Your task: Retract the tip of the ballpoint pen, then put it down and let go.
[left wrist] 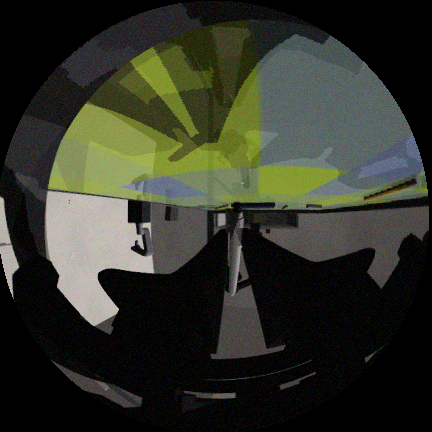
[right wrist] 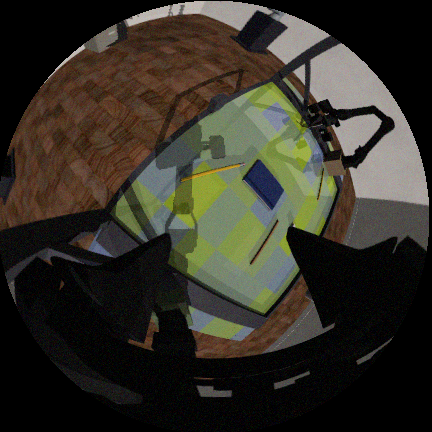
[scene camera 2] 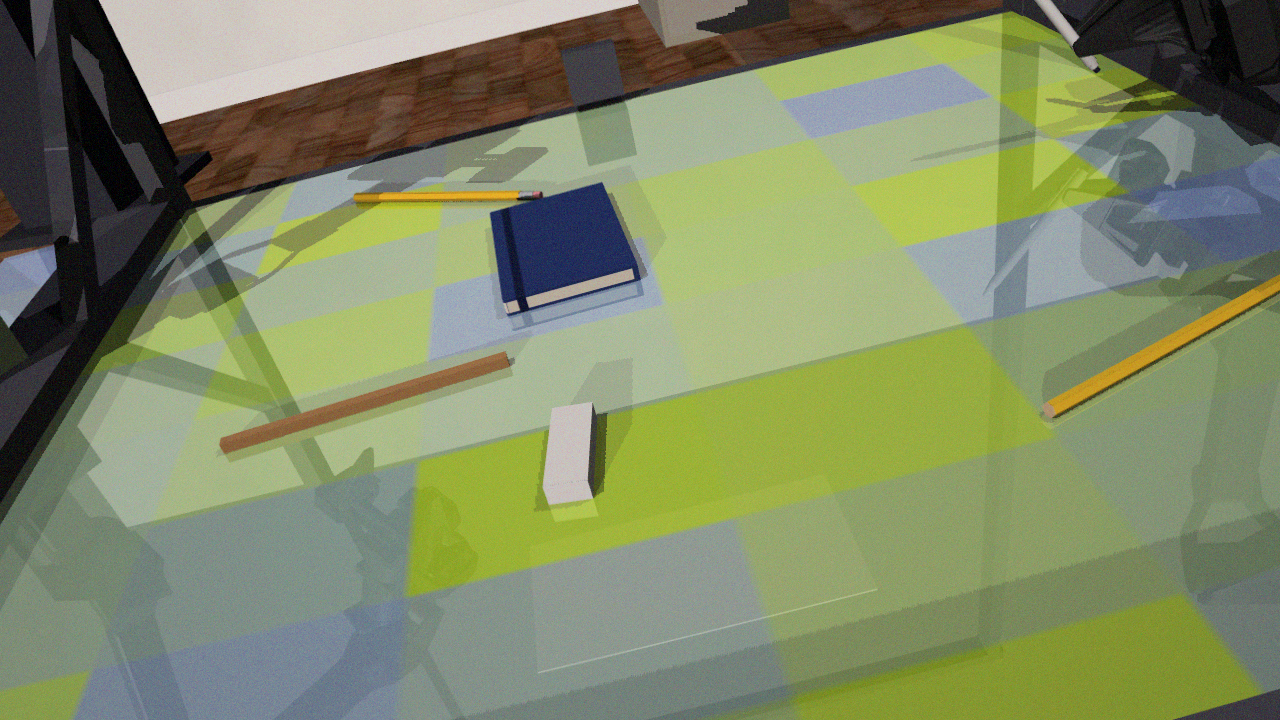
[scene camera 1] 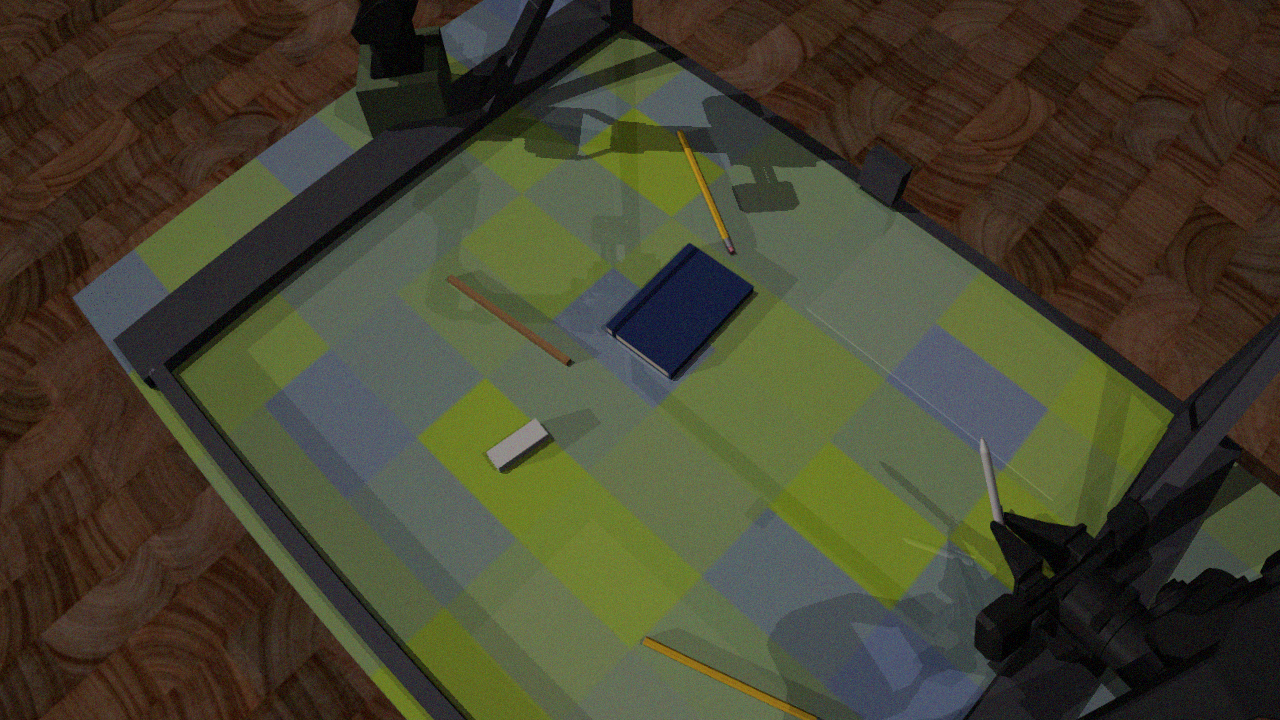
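Pixels of known places: left gripper, fingertip midpoint: [left wrist: 233,233] [right wrist: 310,125] [scene camera 2: 1072,47] [scene camera 1: 997,519]; right gripper, fingertip midpoint: [left wrist: 228,258] [right wrist: 230,236]; left arm's base at its link origin: [right wrist: 343,161]; right arm's base at its link origin: [right wrist: 170,318] [scene camera 1: 398,57].
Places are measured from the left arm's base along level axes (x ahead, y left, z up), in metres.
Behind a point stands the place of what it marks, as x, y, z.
Note:
The ballpoint pen [scene camera 1: 989,479] @(0.115, -0.270, 0.003) [scene camera 2: 1060,19] @(0.097, -0.266, -0.024) [left wrist: 234,265] @(0.096, -0.269, -0.021) is slim and pale, with a tapered end that points up and away from the fingers in scene camera 1. A small dark end shows below the fingers in scene camera 2. My left gripper [scene camera 1: 1000,523] @(0.085, -0.269, -0.048) [scene camera 2: 1081,48] @(0.085, -0.269, -0.048) [left wrist: 233,233] @(0.085, -0.269, -0.048) is shut on the pen and holds it tilted above the table at the right of scene camera 1. Whether the writing tip is out is too small to tell. My right gripper [right wrist: 230,236] @(0.687, -0.413, 0.159) is open and empty, high above the far side of the table from the left arm.
A dark blue notebook [scene camera 1: 675,313] @(0.469, -0.264, -0.092) [scene camera 2: 563,246] @(0.469, -0.256, -0.092) [right wrist: 264,184] @(0.476, -0.280, -0.092) lies mid-table, near a yellow pencil [scene camera 1: 707,192] @(0.549, -0.416, -0.098) [scene camera 2: 447,197] @(0.552, -0.413, -0.100). A brown stick [scene camera 1: 510,322] @(0.598, -0.143, -0.098) [scene camera 2: 366,402] @(0.604, -0.142, -0.099), a white eraser [scene camera 1: 517,445] @(0.489, -0.046, -0.092) [scene camera 2: 570,452] @(0.492, -0.039, -0.092) and another yellow pencil [scene camera 1: 725,677] @(0.192, -0.007, -0.097) [scene camera 2: 1163,347] @(0.199, -0.002, -0.098) lie apart. A dark frame edges the table.

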